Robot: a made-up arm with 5 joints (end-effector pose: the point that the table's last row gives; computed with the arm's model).
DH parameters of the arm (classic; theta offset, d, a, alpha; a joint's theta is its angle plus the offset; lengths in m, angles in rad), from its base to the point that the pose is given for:
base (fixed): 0 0.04 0 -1.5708
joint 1: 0 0.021 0.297 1.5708
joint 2: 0 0.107 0.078 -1.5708
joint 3: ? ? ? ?
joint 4: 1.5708 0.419 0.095 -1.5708
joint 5: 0 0.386 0.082 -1.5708
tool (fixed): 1.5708 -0.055 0 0
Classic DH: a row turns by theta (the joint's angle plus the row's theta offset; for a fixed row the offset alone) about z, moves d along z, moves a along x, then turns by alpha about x.
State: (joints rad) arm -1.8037 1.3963 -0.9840 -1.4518 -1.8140
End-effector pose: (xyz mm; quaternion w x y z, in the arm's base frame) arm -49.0 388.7 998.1 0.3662 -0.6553 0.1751 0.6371
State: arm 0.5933 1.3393 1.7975 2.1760 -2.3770
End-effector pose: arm 54.7 -337.7 -21.6 0.9697 0.2423 -0.0057 -0.0317
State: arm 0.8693 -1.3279 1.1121 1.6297 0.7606
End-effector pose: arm 322.9 414.3 -231.2 0.2972 0.3422 -0.7424 0.4934
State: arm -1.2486 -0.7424 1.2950 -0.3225 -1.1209
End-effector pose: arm -377.0 80.6 -191.9 0.6097 0.7907 -0.0056 0.0556
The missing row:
joint 3: 0 -0.187 0.01 -1.5708
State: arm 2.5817 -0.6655 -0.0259 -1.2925 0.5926
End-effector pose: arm -215.4 -570.5 270.1 0.3437 0.2018 0.8445 0.3577
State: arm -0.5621 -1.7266 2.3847 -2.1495 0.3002
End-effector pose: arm -113.4 583.2 171.1 0.3731 0.7645 -0.4631 0.2486
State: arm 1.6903 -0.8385 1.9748 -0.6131 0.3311
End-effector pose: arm 493.6 -168.1 275.4 0.0494 -0.3340 -0.8875 0.3135
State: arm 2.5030 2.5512 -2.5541 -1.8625 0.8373
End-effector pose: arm -73.3 462.4 -766.7 0.8634 -0.0311 -0.3126 -0.3949
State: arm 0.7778 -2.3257 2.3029 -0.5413 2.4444
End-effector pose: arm 344.1 304.6 454.1 0.7385 0.0672 0.6707 -0.0176
